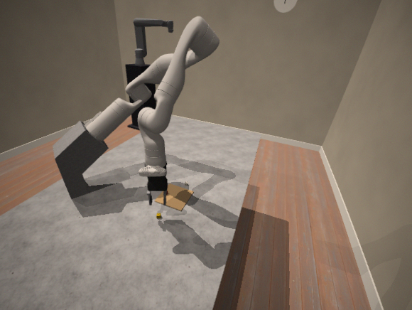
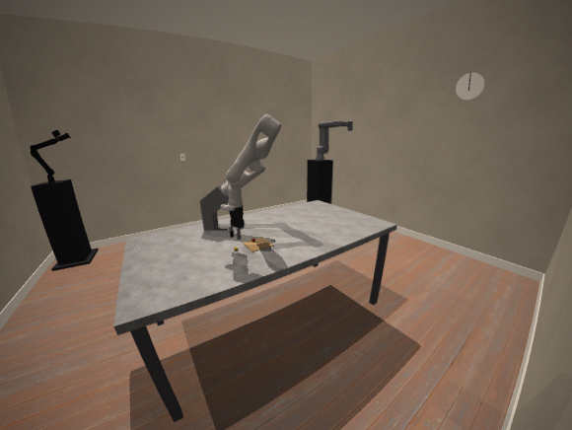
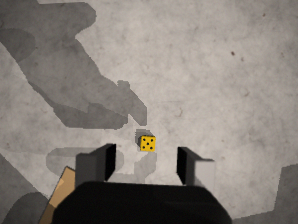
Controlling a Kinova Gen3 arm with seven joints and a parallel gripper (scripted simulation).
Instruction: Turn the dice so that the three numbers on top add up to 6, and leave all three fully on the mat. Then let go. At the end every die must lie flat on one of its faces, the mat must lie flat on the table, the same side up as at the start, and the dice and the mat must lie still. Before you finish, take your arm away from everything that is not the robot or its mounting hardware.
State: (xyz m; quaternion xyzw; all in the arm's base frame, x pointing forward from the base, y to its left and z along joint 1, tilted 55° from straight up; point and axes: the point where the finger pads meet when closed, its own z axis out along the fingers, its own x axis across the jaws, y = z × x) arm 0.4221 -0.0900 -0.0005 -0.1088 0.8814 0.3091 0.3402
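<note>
The yellow die is 8 cm below my hand and 1 cm to the right of it. Also, from my hand: tan mat (13 cm to the left, 9 cm below, 1 cm behind); white die (24 cm to the left, 8 cm below); red die (13 cm to the left, 8 cm below, 5 cm behind).
</note>
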